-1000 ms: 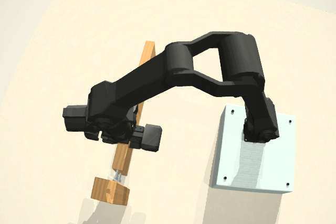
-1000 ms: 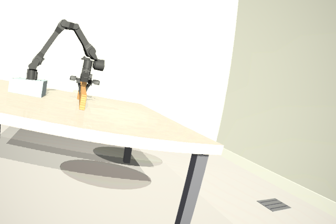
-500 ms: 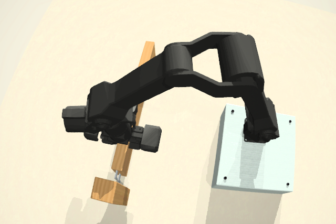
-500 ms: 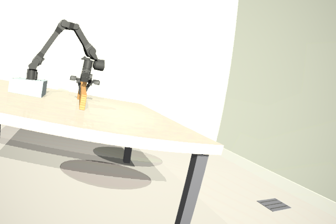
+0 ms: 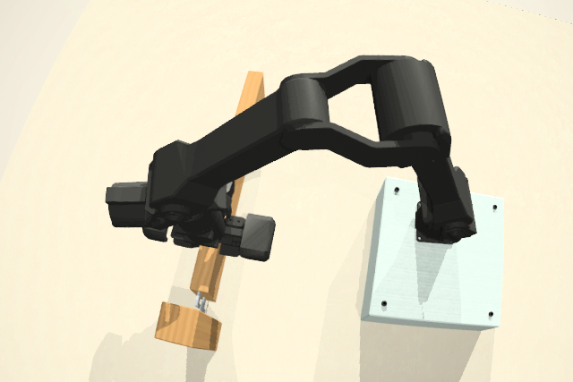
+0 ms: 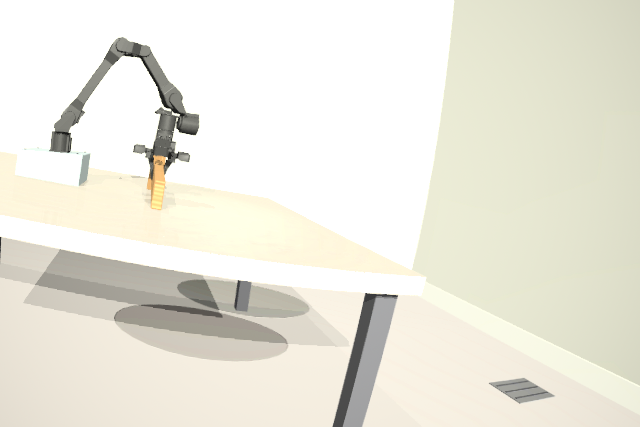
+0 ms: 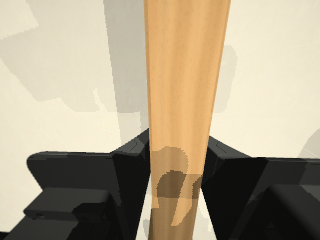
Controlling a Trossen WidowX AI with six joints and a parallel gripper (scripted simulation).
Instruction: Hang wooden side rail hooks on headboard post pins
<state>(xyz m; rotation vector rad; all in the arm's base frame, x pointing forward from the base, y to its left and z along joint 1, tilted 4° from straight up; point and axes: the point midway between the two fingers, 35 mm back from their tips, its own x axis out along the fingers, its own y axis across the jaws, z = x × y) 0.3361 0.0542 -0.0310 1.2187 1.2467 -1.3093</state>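
Right now the headboard post is 1 cm ahead of my gripper tip, 14 cm to the left of it and 4 cm above it.
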